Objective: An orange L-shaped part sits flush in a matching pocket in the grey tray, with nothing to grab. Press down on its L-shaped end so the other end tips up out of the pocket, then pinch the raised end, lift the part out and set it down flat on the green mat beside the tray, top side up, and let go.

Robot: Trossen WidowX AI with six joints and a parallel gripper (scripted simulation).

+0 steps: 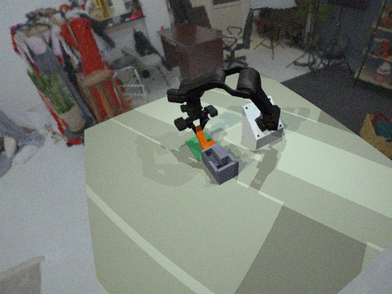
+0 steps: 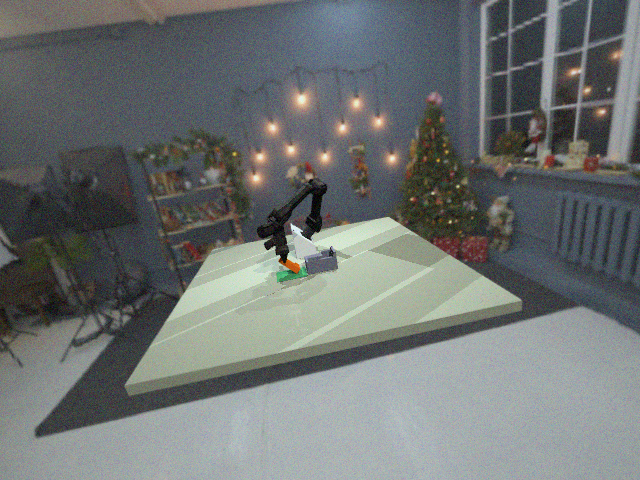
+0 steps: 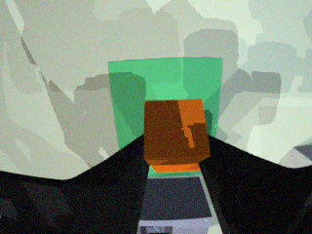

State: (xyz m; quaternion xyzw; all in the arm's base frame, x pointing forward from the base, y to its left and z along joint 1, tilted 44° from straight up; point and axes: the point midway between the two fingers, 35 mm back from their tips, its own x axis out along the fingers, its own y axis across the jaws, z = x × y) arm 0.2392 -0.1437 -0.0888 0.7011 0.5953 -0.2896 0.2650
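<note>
My gripper tip is now 30 mm to the right of the orange L-shaped part, 30 mm above it and 10 mm past it. Round my gripper tip: green mat: 90 mm below, 20 mm to the left.
</note>
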